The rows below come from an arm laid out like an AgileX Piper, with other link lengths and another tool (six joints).
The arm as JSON. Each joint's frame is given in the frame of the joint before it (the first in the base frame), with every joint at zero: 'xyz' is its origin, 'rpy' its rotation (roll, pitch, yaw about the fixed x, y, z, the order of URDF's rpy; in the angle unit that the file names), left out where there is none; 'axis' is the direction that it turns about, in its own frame. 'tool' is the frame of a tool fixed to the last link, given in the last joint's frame.
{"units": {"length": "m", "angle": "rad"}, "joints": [
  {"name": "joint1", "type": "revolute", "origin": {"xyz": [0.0, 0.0, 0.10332]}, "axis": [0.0, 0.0, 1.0]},
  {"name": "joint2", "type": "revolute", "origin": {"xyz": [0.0, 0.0, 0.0]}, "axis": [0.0, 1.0, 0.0]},
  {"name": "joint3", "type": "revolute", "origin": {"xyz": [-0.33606, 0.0, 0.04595]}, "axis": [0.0, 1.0, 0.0]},
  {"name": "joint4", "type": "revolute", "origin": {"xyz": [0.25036, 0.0, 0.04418]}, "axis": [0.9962, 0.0, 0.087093]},
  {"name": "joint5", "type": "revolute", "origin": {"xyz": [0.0, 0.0, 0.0]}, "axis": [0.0, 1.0, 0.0]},
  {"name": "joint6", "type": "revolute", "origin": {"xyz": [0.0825, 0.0, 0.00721]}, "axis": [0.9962, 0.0, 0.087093]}
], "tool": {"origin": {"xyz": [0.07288, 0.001, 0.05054], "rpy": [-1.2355, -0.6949, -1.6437]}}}
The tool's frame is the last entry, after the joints.
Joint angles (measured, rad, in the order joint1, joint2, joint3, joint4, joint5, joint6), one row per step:
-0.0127 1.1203 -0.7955 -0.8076 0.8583 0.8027
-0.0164 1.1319 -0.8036 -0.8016 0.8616 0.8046
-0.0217 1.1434 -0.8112 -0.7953 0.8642 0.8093
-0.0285 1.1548 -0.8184 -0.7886 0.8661 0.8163
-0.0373 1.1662 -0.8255 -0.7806 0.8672 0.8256
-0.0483 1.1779 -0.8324 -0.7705 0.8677 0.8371
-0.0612 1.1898 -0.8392 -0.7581 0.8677 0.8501
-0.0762 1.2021 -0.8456 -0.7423 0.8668 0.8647
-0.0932 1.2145 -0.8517 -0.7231 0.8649 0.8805
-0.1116 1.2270 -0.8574 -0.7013 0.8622 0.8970
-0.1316 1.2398 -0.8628 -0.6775 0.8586 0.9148
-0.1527 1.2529 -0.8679 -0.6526 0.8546 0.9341
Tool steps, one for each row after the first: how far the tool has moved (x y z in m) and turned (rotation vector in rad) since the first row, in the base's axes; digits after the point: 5 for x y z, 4 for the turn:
0.00242 -0.00109 -0.00081 0.0063 0.0047 -0.0087
0.00461 -0.00263 -0.00175 0.0144 0.0077 -0.0205
0.00660 -0.00460 -0.00282 0.0241 0.0092 -0.0349
0.00837 -0.00706 -0.00401 0.0364 0.0088 -0.0528
0.00989 -0.01007 -0.00551 0.0517 0.0072 -0.0745
0.01116 -0.01352 -0.00731 0.0701 0.0045 -0.0996
0.01217 -0.01737 -0.00965 0.0925 0.0007 -0.1283
0.01287 -0.02157 -0.01240 0.1188 -0.0045 -0.1603
0.01332 -0.02599 -0.01553 0.1478 -0.0107 -0.1948
0.01352 -0.03073 -0.01900 0.1793 -0.0182 -0.2322
0.01347 -0.03573 -0.02276 0.2124 -0.0269 -0.2723

